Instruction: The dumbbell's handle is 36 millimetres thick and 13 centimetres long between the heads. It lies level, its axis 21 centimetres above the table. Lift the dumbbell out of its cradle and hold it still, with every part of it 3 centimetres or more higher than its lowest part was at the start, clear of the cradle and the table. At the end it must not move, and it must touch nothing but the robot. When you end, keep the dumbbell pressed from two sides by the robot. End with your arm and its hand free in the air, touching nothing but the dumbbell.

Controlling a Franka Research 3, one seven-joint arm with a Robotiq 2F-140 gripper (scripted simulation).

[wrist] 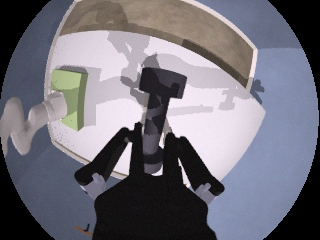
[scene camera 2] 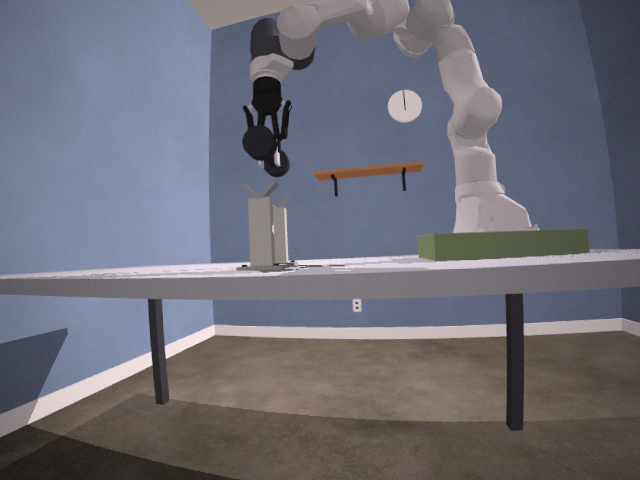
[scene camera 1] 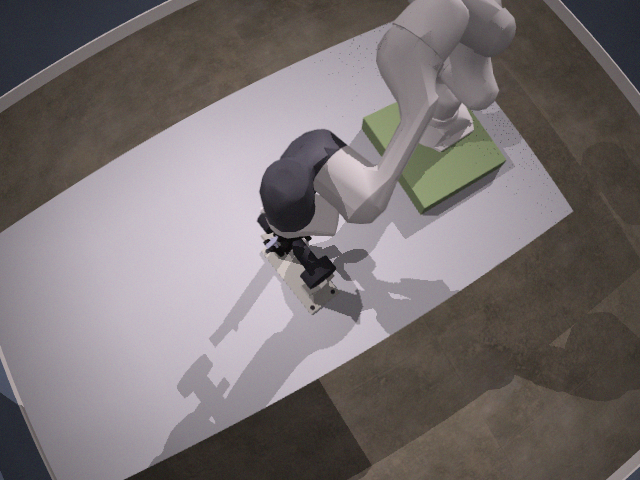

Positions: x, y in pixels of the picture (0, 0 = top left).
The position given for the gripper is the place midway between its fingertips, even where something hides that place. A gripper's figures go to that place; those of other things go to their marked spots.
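Labels:
The gripper [wrist: 153, 120] is 0.21 m from the lens, while a dumbbell [wrist: 156, 81] sits 0.13 m from the lens.

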